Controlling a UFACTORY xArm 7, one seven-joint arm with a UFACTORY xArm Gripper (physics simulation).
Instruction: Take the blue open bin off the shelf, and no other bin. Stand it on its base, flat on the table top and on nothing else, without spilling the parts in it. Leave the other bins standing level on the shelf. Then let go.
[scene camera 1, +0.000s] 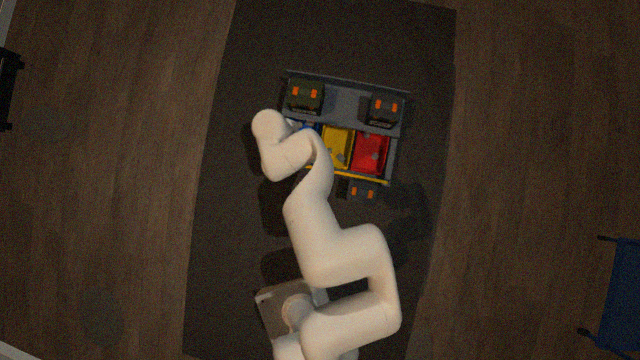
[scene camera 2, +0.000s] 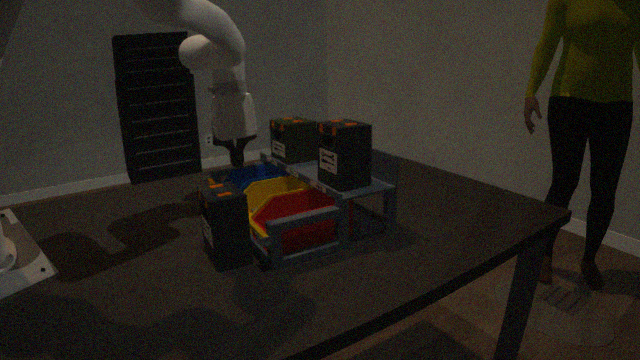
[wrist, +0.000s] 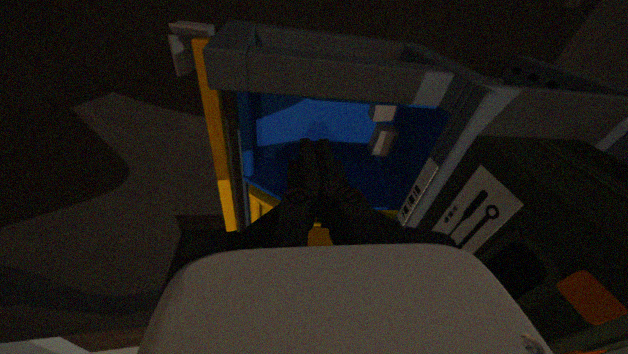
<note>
In view: the gripper (scene camera 2: 237, 166), a blue open bin (scene camera 2: 242, 178), a yellow bin (scene camera 2: 259, 193), a red bin (scene camera 1: 362, 162), a dark case (scene camera 2: 223, 207) and a yellow bar (wrist: 212, 99).
The blue open bin also shows in the wrist view (wrist: 271, 126). The yellow bin shows as well in scene camera 1 (scene camera 1: 340, 139) and in the wrist view (wrist: 260, 202). The gripper shows as well in the wrist view (wrist: 311, 158). The wrist view misses the red bin, which is hidden by the gripper.
</note>
